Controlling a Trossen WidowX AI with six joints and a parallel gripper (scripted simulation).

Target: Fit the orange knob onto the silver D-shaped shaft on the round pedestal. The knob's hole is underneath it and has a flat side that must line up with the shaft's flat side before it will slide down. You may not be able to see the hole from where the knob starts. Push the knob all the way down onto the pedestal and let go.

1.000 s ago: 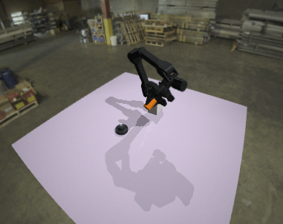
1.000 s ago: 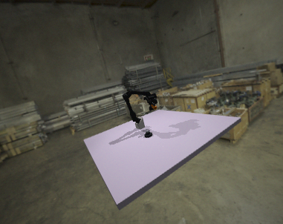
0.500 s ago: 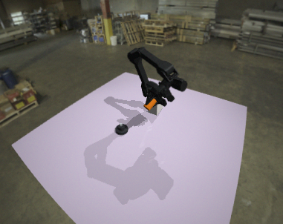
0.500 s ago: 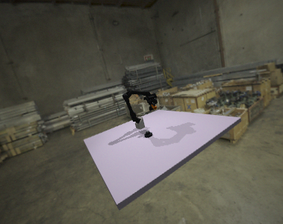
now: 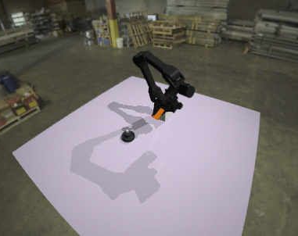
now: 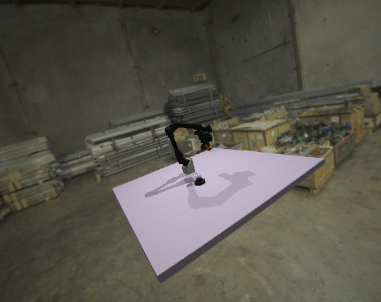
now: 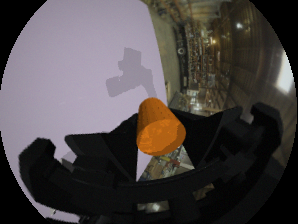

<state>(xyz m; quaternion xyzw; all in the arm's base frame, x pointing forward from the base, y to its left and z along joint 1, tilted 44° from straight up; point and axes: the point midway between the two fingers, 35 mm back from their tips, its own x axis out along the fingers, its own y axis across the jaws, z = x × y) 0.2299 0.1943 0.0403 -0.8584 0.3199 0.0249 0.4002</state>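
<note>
Right now the orange knob is 30 mm behind my gripper tip, 10 mm to the left of it and 20 mm above it. Also, from my gripper tip: round pedestal: 40 mm ahead, 180 mm to the right, 190 mm below.
</note>
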